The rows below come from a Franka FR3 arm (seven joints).
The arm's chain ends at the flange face. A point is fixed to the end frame.
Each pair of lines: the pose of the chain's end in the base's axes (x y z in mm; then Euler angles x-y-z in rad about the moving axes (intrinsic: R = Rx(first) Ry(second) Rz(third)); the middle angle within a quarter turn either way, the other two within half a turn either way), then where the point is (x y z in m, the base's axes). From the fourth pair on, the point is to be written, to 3 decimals.
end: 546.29, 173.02, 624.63, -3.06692, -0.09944, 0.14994
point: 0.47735 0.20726 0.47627
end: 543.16, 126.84, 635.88, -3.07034, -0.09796, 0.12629
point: 0.47392 0.15930 0.48726
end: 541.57, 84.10, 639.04, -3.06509, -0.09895, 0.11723
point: 0.47198 0.11684 0.49065
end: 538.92, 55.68, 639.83, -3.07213, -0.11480, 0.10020
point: 0.467 0.086 0.492
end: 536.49, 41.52, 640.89, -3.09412, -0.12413, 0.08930
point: 0.463 0.068 0.493
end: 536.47, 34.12, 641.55, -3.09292, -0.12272, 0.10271
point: 0.463 0.062 0.494
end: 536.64, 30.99, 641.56, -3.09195, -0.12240, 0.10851
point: 0.463 0.059 0.494
